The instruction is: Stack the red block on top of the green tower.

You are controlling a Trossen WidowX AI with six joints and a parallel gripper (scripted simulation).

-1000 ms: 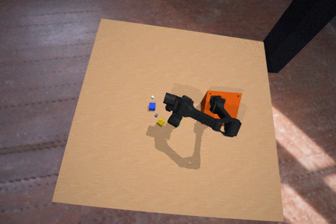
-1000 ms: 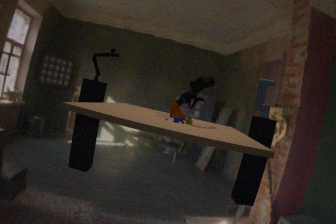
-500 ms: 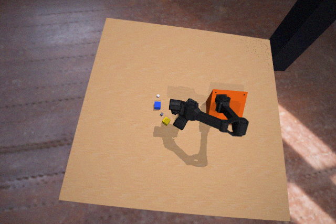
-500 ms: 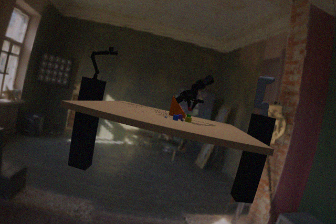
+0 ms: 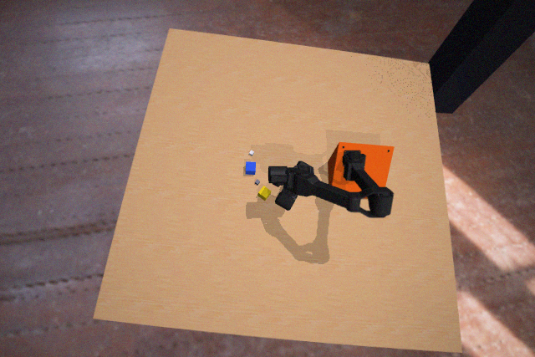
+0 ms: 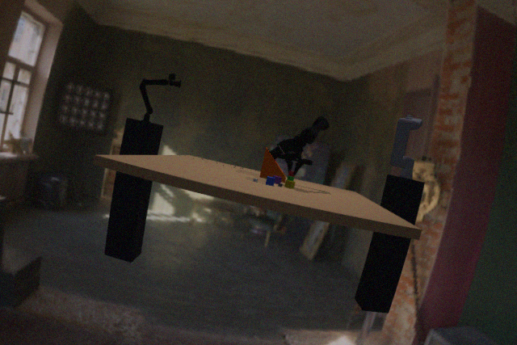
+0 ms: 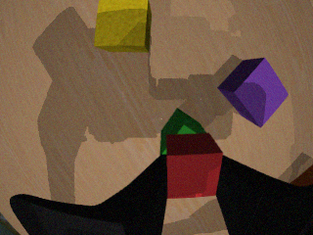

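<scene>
Right now my gripper tip is 10 mm below the red block. Round my gripper tip: tiny grey cube 120 mm ahead, 60 mm to the right, 50 mm below; yellow block 100 mm ahead, 40 mm below, 10 mm to the right; purple block 70 mm to the right, 40 mm below.
</scene>
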